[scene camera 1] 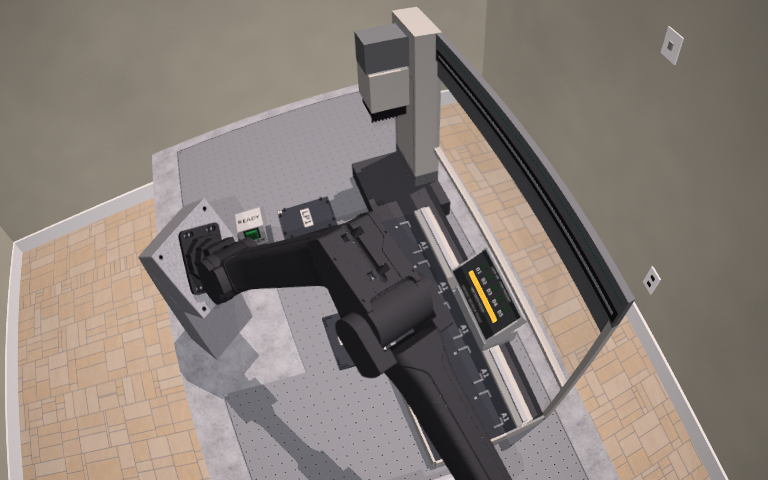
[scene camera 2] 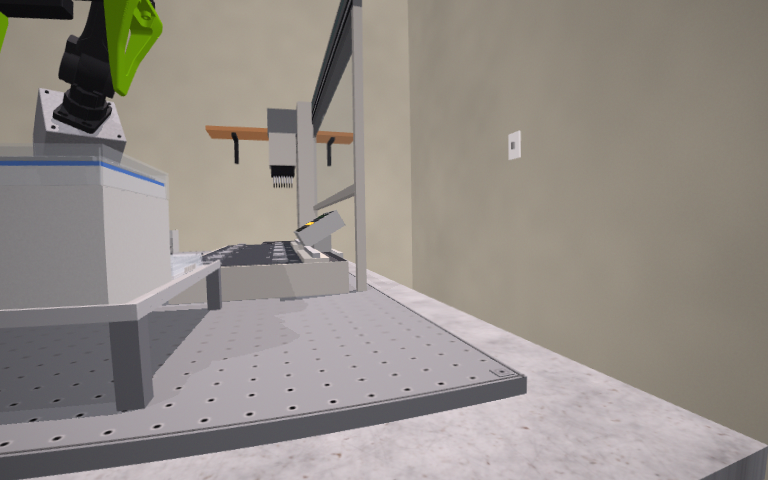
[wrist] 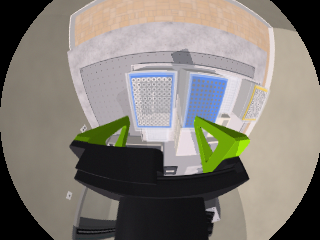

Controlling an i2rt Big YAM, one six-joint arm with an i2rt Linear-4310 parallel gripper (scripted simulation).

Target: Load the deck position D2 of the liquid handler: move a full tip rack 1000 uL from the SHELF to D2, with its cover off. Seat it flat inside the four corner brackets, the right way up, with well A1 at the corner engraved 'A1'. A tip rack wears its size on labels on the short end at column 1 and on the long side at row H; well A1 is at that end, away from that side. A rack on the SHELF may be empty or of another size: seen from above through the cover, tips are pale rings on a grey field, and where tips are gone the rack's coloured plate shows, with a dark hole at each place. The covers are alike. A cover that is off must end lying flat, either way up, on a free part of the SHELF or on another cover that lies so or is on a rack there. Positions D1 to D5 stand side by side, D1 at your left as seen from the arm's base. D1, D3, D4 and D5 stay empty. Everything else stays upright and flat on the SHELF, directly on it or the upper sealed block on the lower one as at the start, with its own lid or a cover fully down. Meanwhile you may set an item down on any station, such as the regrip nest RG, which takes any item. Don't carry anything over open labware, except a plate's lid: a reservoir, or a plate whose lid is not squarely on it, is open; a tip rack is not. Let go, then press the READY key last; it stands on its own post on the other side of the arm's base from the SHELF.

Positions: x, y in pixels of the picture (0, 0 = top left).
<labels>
gripper: scene camera 2 49, 92; wrist 161, 119; not seen in scene camera 1 (out of frame)
same spot on pipetting head: [scene camera 1: 389, 89] = [scene camera 2: 282, 147]
</labels>
